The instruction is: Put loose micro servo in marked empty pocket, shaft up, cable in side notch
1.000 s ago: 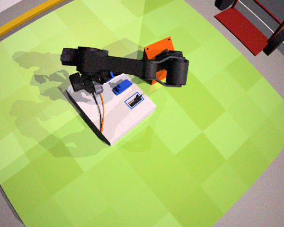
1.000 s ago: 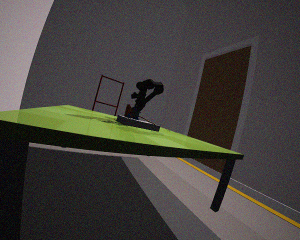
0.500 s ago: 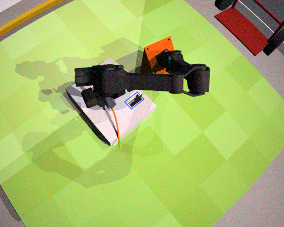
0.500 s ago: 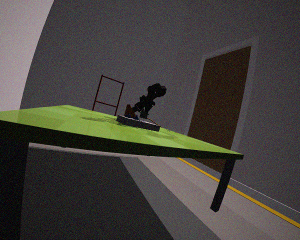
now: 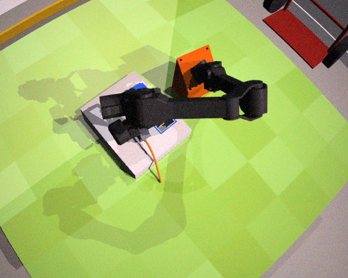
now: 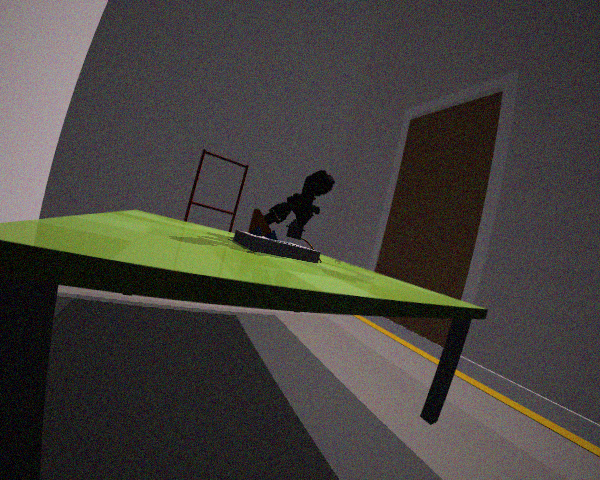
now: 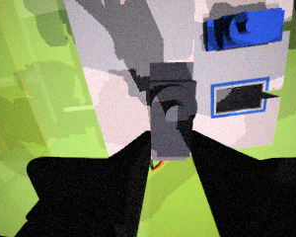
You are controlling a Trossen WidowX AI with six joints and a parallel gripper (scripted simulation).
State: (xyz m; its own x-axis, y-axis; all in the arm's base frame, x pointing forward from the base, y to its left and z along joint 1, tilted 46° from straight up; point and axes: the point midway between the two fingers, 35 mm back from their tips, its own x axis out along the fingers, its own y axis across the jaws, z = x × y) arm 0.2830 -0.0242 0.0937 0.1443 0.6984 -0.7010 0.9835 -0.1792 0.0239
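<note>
Right now my gripper tip is 10 cm above the white deck, 7 cm to the left of it and 2 cm short of it.
</note>
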